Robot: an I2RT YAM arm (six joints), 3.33 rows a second.
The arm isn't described. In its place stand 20 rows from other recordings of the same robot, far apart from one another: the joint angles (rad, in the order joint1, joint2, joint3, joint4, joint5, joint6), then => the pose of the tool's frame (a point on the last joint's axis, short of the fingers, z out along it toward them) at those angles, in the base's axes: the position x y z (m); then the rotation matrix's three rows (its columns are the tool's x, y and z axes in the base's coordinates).
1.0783 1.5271 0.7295 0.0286 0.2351 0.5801 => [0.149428 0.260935 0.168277], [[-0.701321 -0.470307 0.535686], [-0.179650 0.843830 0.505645], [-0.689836 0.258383 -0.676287]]
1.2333 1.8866 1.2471 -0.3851 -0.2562 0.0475 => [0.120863 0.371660 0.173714], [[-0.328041 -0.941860 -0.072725], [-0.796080 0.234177 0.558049], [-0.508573 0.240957 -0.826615]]
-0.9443 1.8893 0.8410 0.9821 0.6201 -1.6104 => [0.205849 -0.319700 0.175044], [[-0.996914 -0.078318 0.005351], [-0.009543 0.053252 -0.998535], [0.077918 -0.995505 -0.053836]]
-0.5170 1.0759 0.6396 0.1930 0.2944 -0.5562 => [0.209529 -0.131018 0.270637], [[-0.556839 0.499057 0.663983], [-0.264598 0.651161 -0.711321], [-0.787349 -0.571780 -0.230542]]
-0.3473 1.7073 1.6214 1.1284 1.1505 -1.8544 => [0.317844 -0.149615 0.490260], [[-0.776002 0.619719 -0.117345], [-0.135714 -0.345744 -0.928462], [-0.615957 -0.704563 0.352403]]
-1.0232 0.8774 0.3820 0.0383 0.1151 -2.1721 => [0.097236 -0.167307 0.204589], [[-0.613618 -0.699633 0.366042], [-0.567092 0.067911 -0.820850], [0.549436 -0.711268 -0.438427]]
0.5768 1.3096 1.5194 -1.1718 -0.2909 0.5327 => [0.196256 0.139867 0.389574], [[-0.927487 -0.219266 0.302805], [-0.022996 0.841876 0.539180], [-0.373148 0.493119 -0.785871]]
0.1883 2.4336 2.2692 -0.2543 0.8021 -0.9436 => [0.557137 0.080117 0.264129], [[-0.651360 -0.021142 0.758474], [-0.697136 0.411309 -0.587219], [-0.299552 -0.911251 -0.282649]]
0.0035 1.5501 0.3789 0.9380 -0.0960 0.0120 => [0.271585 0.004363 0.149800], [[-0.232235 -0.093961 0.968111], [0.011132 0.995001 0.099242], [-0.972596 0.033824 -0.230028]]
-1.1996 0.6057 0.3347 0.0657 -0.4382 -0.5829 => [0.071783 -0.142774 0.234374], [[-0.443288 0.538001 0.716973], [-0.235276 0.701978 -0.672215], [-0.864951 -0.466671 -0.184599]]
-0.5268 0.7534 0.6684 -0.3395 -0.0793 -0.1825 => [0.153924 -0.086263 0.287999], [[-0.429748 0.366889 0.825051], [0.040658 0.920665 -0.388230], [-0.902033 -0.133296 -0.410571]]
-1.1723 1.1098 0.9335 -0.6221 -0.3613 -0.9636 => [0.100523 -0.206328 0.289189], [[-0.787998 0.209048 0.579100], [-0.108172 0.878951 -0.464483], [-0.606100 -0.428654 -0.669999]]
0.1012 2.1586 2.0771 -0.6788 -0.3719 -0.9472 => [0.489293 0.062690 0.299195], [[-0.111298 -0.764513 0.634927], [-0.771480 0.469202 0.429730], [-0.626443 -0.442005 -0.642028]]
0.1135 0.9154 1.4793 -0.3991 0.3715 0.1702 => [0.140379 0.002995 0.522043], [[0.203033 0.219036 0.954359], [0.181991 0.949235 -0.256577], [-0.962111 0.225778 0.152864]]
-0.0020 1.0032 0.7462 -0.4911 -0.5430 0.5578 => [0.206893 0.017981 0.260789], [[-0.776702 0.040193 0.628584], [0.454739 0.726308 0.515451], [-0.435828 0.686193 -0.582402]]
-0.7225 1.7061 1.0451 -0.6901 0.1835 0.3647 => [0.227952 -0.209599 0.165663], [[-0.441441 0.896395 0.040077], [0.856608 0.434302 -0.278574], [-0.267118 -0.088643 -0.959578]]
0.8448 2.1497 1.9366 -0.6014 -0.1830 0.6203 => [0.321376 0.371778 0.262025], [[-0.868570 -0.385122 0.311877], [-0.117456 0.771385 0.625435], [-0.481446 0.506602 -0.715237]]
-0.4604 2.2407 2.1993 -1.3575 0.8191 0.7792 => [0.389805 -0.222352 0.273393], [[-0.336126 0.915777 -0.219935], [0.702340 0.088144 -0.706363], [-0.627485 -0.391896 -0.672815]]
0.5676 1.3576 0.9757 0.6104 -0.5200 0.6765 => [0.256955 0.184810 0.359654], [[-0.398640 -0.801582 0.445592], [0.390184 0.291463 0.873388], [-0.829965 0.522030 0.196576]]
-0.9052 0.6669 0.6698 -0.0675 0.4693 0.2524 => [0.087942 -0.138085 0.330683], [[0.206186 0.959111 0.193889], [0.098059 0.176897 -0.979332], [-0.973587 0.220937 -0.057576]]
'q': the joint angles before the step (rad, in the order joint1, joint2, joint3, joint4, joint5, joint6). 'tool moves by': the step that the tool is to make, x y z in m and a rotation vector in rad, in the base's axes. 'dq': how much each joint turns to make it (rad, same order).
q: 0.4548, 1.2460, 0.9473, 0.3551, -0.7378, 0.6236
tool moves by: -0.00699, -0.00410, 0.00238, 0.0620, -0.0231, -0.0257
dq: 0.0008, -0.0309, -0.0450, 0.0997, 0.0308, 0.0569
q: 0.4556, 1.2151, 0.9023, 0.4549, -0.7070, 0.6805
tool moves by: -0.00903, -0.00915, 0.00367, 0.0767, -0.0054, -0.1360
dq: -0.0003, -0.0573, -0.0502, 0.0622, 0.1453, 0.0516
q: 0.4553, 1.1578, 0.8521, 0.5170, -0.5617, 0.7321
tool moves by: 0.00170, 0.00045, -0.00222, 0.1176, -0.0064, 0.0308
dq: -0.0017, 0.0291, -0.0417, 0.1964, -0.0034, 0.1275
